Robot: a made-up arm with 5 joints. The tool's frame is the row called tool. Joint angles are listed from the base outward. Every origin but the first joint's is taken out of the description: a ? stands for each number. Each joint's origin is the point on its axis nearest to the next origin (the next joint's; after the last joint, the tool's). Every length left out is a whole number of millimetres.
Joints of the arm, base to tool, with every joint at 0 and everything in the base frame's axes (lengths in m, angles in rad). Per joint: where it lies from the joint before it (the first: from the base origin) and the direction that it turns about. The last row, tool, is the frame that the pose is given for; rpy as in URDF.
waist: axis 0 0 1 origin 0 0 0.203
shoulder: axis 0 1 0 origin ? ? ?
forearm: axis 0 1 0 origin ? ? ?
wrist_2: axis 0 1 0 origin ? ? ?
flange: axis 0 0 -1 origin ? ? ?
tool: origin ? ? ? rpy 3.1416 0 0
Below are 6 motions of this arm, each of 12 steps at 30 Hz.
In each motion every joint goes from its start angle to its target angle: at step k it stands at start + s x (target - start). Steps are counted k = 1, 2, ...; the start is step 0. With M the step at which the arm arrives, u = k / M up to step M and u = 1 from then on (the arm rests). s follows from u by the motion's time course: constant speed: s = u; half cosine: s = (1 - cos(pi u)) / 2; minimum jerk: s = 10 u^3 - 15 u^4 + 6 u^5.
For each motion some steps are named. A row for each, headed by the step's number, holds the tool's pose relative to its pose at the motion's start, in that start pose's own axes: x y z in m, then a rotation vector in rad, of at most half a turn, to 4 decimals.
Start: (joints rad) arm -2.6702 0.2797 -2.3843 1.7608 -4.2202
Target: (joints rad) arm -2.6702 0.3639 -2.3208 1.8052 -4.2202
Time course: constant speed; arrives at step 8
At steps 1, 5, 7, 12:
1: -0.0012 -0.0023 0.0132 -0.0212 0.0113 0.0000
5: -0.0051 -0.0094 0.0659 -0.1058 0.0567 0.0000
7: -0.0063 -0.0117 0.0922 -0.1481 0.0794 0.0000
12: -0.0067 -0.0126 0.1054 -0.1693 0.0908 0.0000

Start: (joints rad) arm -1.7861 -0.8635 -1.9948 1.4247 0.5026
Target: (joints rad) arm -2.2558 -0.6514 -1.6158 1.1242 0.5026
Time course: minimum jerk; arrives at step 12
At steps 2, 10, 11, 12:
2: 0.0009 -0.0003 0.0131 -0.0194 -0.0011 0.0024
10: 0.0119 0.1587 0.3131 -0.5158 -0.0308 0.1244
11: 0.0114 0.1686 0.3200 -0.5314 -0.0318 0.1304
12: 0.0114 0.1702 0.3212 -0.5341 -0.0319 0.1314

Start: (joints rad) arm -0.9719 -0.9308 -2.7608 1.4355 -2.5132
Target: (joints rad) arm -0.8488 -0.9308 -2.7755 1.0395 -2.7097
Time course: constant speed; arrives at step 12
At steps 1, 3, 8, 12:
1: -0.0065 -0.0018 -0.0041 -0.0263 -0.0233 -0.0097
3: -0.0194 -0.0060 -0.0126 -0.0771 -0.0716 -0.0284
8: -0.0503 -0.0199 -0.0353 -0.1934 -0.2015 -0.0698
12: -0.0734 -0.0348 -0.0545 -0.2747 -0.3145 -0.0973

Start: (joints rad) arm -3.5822 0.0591 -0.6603 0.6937 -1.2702
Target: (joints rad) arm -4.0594 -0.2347 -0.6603 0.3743 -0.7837
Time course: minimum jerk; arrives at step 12
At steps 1, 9, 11, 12:
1: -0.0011 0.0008 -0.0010 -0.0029 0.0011 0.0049
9: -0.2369 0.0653 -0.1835 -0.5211 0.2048 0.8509
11: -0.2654 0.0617 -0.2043 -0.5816 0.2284 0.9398
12: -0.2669 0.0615 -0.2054 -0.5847 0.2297 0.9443

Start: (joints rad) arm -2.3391 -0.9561 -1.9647 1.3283 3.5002
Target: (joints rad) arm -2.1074 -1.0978 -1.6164 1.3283 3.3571
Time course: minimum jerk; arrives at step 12
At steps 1, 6, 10, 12:
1: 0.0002 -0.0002 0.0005 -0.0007 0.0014 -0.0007
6: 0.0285 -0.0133 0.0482 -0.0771 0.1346 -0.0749
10: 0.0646 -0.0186 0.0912 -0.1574 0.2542 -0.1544
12: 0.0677 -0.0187 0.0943 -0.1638 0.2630 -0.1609

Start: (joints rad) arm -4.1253 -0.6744 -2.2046 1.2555 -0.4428
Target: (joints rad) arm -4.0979 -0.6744 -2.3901 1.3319 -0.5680
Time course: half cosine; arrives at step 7
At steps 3, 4, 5, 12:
3: 0.0066 0.0035 -0.0410 -0.0096 0.0427 -0.0479
4: 0.0090 0.0052 -0.0646 -0.0161 0.0669 -0.0751
5: 0.0104 0.0067 -0.0860 -0.0225 0.0885 -0.0994
12: 0.0109 0.0080 -0.1060 -0.0290 0.1087 -0.1221

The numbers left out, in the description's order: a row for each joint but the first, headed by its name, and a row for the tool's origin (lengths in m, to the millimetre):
shoulder: 0 0 0
forearm: 0.052 0 0.274
wrist_2: 0.112 0 -0.497
flange: 0.1 0 -0.127
tool: 0 0 0

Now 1 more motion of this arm.
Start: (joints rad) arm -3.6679 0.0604 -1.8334 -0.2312 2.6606
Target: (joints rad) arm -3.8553 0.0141 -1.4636 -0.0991 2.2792
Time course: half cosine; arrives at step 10
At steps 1, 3, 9, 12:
1: 0.0059 0.0000 0.0008 -0.0015 0.0118 -0.0112
3: 0.0506 -0.0010 0.0049 -0.0156 0.0993 -0.0931
9: 0.2440 -0.0143 -0.0164 -0.1335 0.4629 -0.4035
12: 0.2501 -0.0149 -0.0181 -0.1388 0.4741 -0.4123

